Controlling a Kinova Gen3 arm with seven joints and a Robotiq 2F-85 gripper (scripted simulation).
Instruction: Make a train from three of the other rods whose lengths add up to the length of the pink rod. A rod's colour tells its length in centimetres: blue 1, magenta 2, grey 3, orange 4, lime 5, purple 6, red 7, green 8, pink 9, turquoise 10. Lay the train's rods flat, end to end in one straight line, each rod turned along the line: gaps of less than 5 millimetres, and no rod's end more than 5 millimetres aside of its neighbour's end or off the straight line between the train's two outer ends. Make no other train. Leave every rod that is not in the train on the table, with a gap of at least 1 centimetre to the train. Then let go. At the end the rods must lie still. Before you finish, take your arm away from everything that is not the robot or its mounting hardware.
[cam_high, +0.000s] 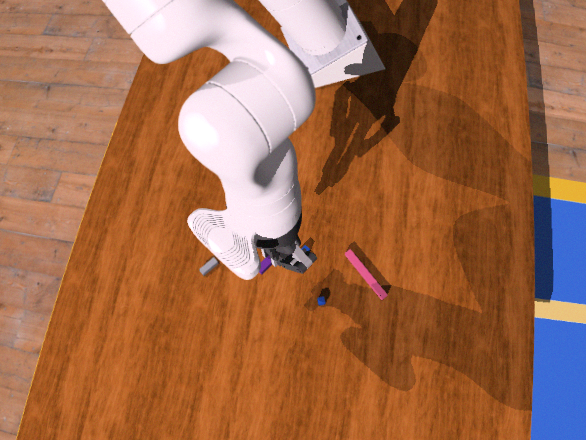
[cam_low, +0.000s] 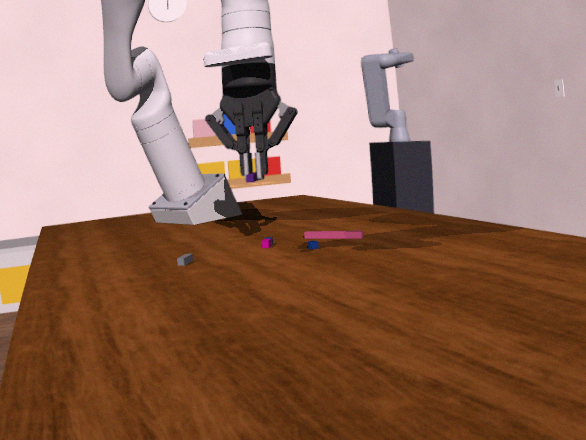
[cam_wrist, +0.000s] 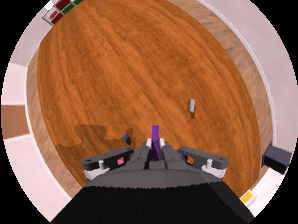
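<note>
The magenta rod lies 110 mm below my hand, 40 mm behind it and 20 mm to the left of it. Round my hand: small blue rod: 110 mm below, 70 mm to the left, 20 mm ahead; then grey rod: 110 mm to the right, 110 mm below, 10 mm ahead; then purple rod: 10 mm below.
</note>
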